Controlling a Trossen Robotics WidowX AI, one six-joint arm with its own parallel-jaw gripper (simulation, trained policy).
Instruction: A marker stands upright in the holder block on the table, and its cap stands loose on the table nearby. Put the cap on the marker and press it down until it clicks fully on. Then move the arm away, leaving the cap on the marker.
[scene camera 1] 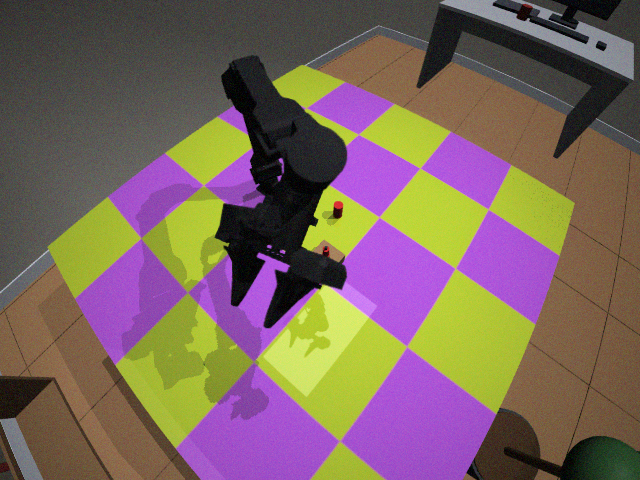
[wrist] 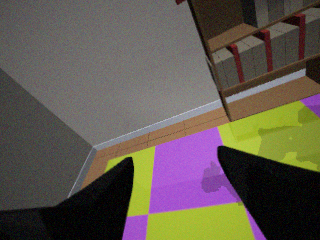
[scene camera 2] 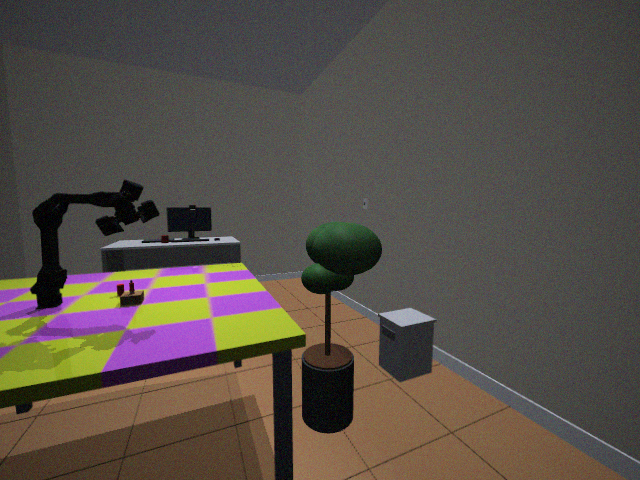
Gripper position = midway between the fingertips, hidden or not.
Observation:
In view: my gripper [scene camera 1: 249, 316].
My gripper shows as well in the wrist view [wrist: 175, 157] and in scene camera 2 [scene camera 2: 132, 226].

